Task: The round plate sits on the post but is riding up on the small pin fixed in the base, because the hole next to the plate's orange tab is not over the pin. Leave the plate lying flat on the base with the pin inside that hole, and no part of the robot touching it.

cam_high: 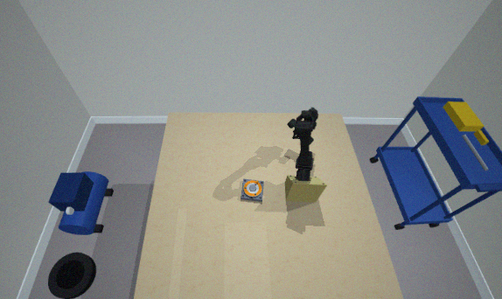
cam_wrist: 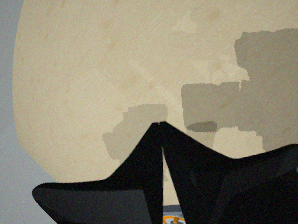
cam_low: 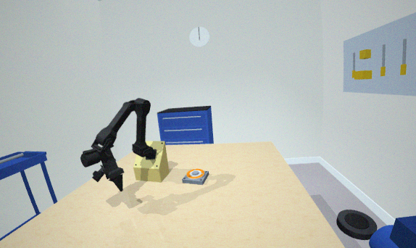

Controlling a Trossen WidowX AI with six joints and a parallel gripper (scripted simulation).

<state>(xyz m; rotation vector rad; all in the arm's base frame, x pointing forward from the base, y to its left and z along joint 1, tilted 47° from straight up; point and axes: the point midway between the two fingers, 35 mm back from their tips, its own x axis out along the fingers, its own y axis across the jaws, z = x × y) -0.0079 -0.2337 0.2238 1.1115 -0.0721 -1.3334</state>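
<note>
Right now my gripper tip is 260 mm short of the square grey base, 320 mm to the right of it and 80 mm above it.
</note>
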